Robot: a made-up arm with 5 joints. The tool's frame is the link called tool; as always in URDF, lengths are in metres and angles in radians.
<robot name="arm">
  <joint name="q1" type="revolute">
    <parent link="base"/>
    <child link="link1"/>
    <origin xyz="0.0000 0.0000 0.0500"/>
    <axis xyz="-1 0 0"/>
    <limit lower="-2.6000" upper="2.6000"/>
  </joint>
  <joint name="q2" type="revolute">
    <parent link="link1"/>
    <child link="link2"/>
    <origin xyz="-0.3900 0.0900 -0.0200"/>
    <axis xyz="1 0 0"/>
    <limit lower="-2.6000" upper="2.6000"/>
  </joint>
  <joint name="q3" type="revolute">
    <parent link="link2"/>
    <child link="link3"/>
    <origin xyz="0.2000 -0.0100 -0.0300"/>
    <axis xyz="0 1 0"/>
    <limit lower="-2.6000" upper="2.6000"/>
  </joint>
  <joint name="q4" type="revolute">
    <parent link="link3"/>
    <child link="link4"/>
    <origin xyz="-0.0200 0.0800 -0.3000"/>
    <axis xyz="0 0 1"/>
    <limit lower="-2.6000" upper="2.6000"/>
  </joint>
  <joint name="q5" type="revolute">
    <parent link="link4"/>
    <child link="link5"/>
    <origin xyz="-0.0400 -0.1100 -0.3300"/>
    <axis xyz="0 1 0"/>
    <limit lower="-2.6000" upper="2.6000"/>
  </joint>
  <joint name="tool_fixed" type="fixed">
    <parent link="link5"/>
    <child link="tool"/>
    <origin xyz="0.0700 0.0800 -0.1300"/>
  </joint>
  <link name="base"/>
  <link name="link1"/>
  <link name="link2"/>
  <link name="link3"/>
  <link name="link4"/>
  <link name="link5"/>
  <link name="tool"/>
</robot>
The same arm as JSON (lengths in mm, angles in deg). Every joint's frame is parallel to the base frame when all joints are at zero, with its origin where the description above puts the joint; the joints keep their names.
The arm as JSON. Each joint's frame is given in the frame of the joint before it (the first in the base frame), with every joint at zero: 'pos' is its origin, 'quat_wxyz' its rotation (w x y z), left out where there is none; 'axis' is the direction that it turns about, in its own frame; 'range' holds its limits. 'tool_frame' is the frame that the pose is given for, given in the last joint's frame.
{"length_unit": "mm", "angle_unit": "deg", "joints": [{"joint": "q1", "pos": [0.0, 0.0, 50.0], "axis": [-1.0, 0.0, 0.0], "range": [-148.97, 148.97]}, {"joint": "q2", "pos": [-390.0, 90.0, -20.0], "axis": [1.0, 0.0, 0.0], "range": [-148.97, 148.97]}, {"joint": "q3", "pos": [200.0, -10.0, -30.0], "axis": [0.0, 1.0, 0.0], "range": [-148.97, 148.97]}, {"joint": "q4", "pos": [-20.0, 80.0, -300.0], "axis": [0.0, 0.0, 1.0], "range": [-148.97, 148.97]}, {"joint": "q5", "pos": [-40.0, -110.0, -330.0], "axis": [0.0, 1.0, 0.0], "range": [-148.97, 148.97]}], "tool_frame": {"pos": [70.0, 80.0, -130.0]}}
